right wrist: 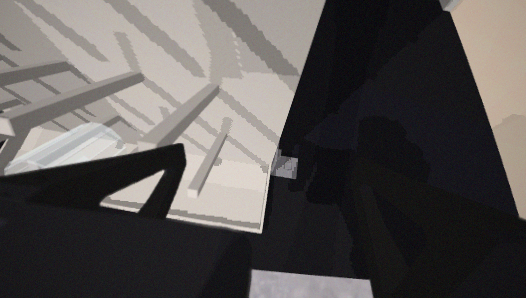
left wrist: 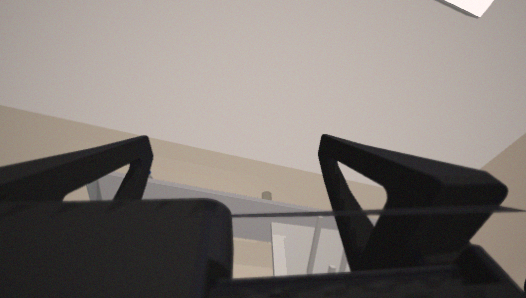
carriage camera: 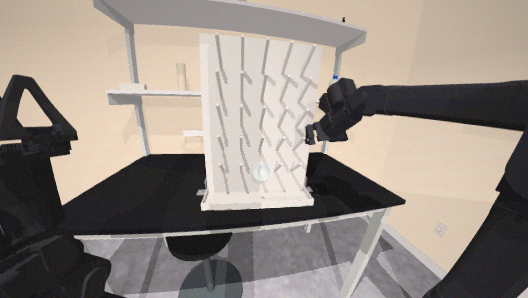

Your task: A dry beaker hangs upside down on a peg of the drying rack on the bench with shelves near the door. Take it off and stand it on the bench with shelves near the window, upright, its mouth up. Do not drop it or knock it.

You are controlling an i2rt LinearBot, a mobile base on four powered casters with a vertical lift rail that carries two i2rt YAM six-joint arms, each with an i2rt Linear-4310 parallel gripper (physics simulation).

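Places are measured from the left arm's base along level axes (x right, y ahead, z up), in metres.
Pixels of known places: left gripper, fingertip midpoint: (left wrist: pixel 237 145) (carriage camera: pixel 0 79); right gripper, fingertip midpoint: (right wrist: pixel 267 160) (carriage camera: pixel 317 141).
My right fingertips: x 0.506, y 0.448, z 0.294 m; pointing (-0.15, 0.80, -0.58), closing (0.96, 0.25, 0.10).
For each thing: its top centre in the pictures, then the offset to it from my right fingertips. "spot": a spot on its surface instead. Level surfaces: height alone.
- clear beaker, middle of its top: (right wrist: pixel 34 147) (carriage camera: pixel 261 160) dx -0.207, dy -0.038, dz -0.081 m
- black bench, its level: dz -0.277 m
- grey upper shelf, its level: dz +0.618 m
- beige cylinder, surface spot: (carriage camera: pixel 181 76) spot: dx -0.762, dy +0.366, dz +0.278 m
- blue-capped bottle, surface spot: (carriage camera: pixel 335 78) spot: dx +0.247, dy +0.567, dz +0.339 m
- black stool, middle of its top: (carriage camera: pixel 200 224) dx -0.537, dy +0.049, dz -0.531 m
The clear beaker (carriage camera: pixel 261 172) (right wrist: pixel 75 145) hangs on a lowest-row peg near the middle of the white drying rack (carriage camera: pixel 204 115) (right wrist: pixel 250 105). It is mouth down and faint against the panel. The rack stands on the black bench (carriage camera: pixel 360 192) (right wrist: pixel 390 65). My right gripper (carriage camera: pixel 311 134) (right wrist: pixel 267 160) is open and empty at the rack's right edge, above and to the right of the beaker and apart from it. Its right finger is dark against the bench. My left gripper (left wrist: pixel 237 145) is open and empty, pointing up at the left edge of the carriage view. The window bench does not show.
A grey upper shelf (carriage camera: pixel 225 17) spans above the rack. A lower shelf (carriage camera: pixel 165 93) holds a beige cylinder (carriage camera: pixel 181 76). A blue-capped bottle (carriage camera: pixel 335 78) is mostly hidden behind the right gripper. A black stool (carriage camera: pixel 200 246) stands under the bench's front edge.
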